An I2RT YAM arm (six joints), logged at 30 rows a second.
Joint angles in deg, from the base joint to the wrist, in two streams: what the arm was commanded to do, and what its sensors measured. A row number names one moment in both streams.
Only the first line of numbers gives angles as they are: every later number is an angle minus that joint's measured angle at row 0.
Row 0, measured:
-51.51 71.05 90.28 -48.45 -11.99 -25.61
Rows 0 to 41, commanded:
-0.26 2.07 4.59 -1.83 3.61 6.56
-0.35 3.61 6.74 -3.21 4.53 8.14
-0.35 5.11 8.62 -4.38 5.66 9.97
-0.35 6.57 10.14 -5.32 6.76 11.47
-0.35 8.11 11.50 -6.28 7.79 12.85
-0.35 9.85 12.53 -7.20 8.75 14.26
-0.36 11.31 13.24 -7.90 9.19 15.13
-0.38 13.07 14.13 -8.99 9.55 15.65
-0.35 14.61 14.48 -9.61 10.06 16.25
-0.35 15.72 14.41 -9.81 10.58 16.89
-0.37 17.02 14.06 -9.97 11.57 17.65
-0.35 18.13 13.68 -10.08 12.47 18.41
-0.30 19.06 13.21 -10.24 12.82 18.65
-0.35 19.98 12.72 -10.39 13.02 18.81
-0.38 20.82 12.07 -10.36 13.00 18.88
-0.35 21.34 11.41 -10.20 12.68 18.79
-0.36 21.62 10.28 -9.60 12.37 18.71
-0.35 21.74 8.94 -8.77 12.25 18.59
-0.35 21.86 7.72 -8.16 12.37 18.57
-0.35 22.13 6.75 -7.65 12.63 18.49
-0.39 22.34 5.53 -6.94 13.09 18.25
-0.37 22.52 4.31 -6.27 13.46 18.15
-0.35 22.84 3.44 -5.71 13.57 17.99
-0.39 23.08 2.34 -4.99 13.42 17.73
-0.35 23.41 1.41 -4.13 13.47 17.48
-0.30 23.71 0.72 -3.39 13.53 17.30
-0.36 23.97 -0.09 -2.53 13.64 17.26
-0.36 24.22 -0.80 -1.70 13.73 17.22
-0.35 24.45 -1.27 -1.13 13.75 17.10
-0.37 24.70 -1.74 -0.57 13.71 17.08
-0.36 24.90 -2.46 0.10 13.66 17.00
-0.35 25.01 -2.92 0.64 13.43 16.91
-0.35 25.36 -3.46 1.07 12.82 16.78
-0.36 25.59 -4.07 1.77 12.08 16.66
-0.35 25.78 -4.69 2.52 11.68 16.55
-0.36 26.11 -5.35 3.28 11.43 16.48
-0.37 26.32 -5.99 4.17 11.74 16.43
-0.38 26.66 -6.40 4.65 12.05 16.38
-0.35 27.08 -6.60 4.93 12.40 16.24
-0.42 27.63 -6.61 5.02 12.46 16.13
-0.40 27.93 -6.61 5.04 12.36 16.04
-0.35 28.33 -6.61 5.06 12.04 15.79
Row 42, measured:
-0.41 27.21 -6.16 4.48 12.15 16.53
